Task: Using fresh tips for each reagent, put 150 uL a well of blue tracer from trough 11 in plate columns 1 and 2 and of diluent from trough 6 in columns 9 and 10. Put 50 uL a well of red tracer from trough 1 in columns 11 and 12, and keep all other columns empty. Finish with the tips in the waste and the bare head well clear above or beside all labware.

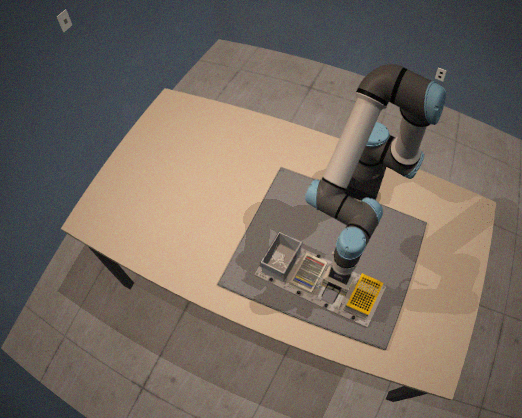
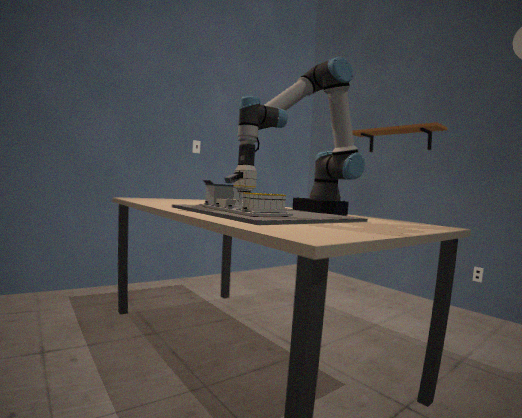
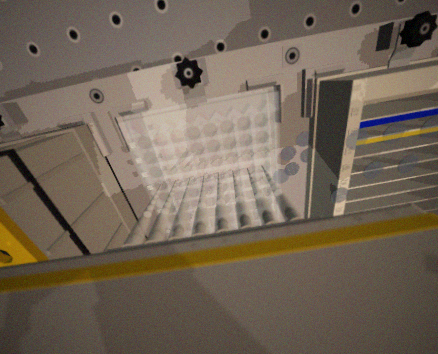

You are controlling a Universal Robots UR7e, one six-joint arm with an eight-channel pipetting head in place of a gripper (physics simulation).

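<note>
My pipetting head [image 1: 338,281] [image 2: 244,191] [image 3: 215,172] is low over the clear well plate [image 1: 331,293] [image 3: 192,132], carrying a row of clear tips. The tip ends reach down to the plate; the exact column and depth cannot be told. No coloured liquid shows in the visible wells; the near part is hidden by the tips and head. The trough rack [image 1: 309,272] [image 3: 327,140] stands beside the plate, with red, blue and yellow stripes. The yellow tip rack [image 1: 365,295] [image 2: 270,194] [image 3: 17,240] has many dark holes. Loose tips [image 1: 278,260] lie in the grey waste bin [image 1: 274,270] [image 2: 219,193].
The labware stands in a row on a pale base plate on the dark mat [image 1: 410,250] [image 2: 330,216]. Black knobs [image 3: 188,73] [image 3: 418,29] stand along the base plate's edge. The arm reaches in from the back of the table [image 1: 165,165] [image 2: 350,235].
</note>
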